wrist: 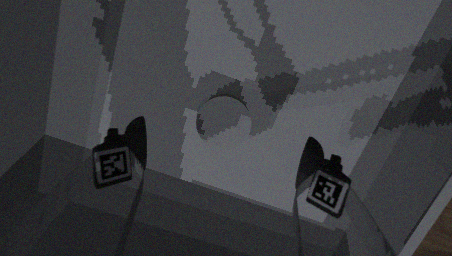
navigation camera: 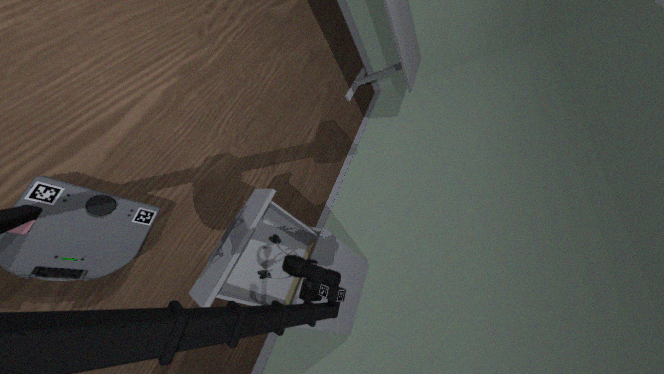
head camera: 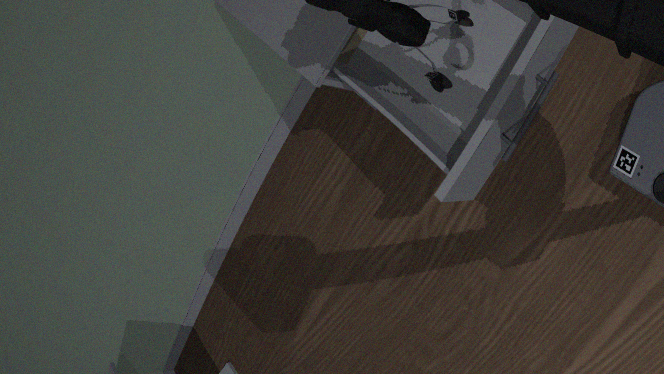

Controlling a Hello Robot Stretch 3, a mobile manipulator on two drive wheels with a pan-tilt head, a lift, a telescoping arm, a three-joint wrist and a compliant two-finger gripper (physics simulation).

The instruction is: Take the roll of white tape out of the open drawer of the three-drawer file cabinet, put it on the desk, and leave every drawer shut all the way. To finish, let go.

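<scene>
The white tape roll (head camera: 449, 54) (navigation camera: 259, 256) (wrist: 215, 82) lies flat in the open drawer (head camera: 495, 120) (navigation camera: 235, 255), dim and crossed by shadows. My gripper (head camera: 451, 50) (navigation camera: 269, 256) (wrist: 224, 145) is open and points down into the drawer. In the wrist view its fingertips stand wide apart, and the roll shows beyond them, between their lines. The gap in height cannot be told exactly. The file cabinet (head camera: 270, 25) (navigation camera: 350, 260) stands against the wall. Its other drawers are hidden. A pale slab on a metal leg, apparently the desk (navigation camera: 405, 45), shows in the navigation view.
The drawer front with its handle (head camera: 530, 117) juts out over the wood floor (head camera: 400, 300) (navigation camera: 125, 100). My arm (navigation camera: 150, 330) reaches across the drawer's side. My base (head camera: 650, 135) (navigation camera: 90, 240) stands facing the cabinet. The green wall (head camera: 125, 175) (navigation camera: 500, 200) runs behind it.
</scene>
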